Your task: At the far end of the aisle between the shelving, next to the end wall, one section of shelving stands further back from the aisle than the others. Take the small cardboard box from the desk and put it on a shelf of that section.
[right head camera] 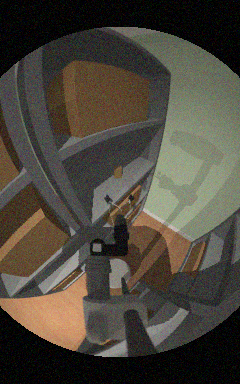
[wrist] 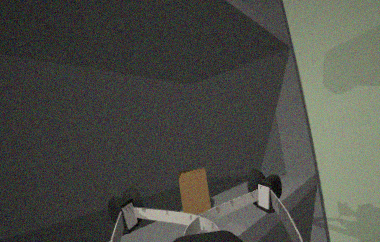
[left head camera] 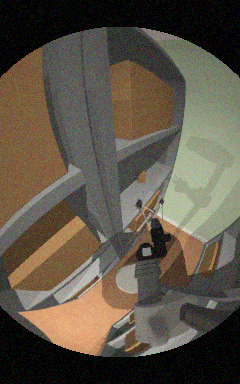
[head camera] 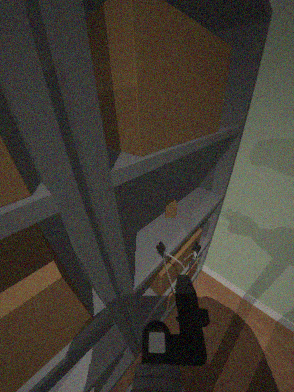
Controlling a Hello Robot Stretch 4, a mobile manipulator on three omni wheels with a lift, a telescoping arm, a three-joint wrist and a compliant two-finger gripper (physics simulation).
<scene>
In view: my gripper [head camera: 177,242], a small cardboard box [wrist: 193,184] and a shelving row [head camera: 105,348].
</scene>
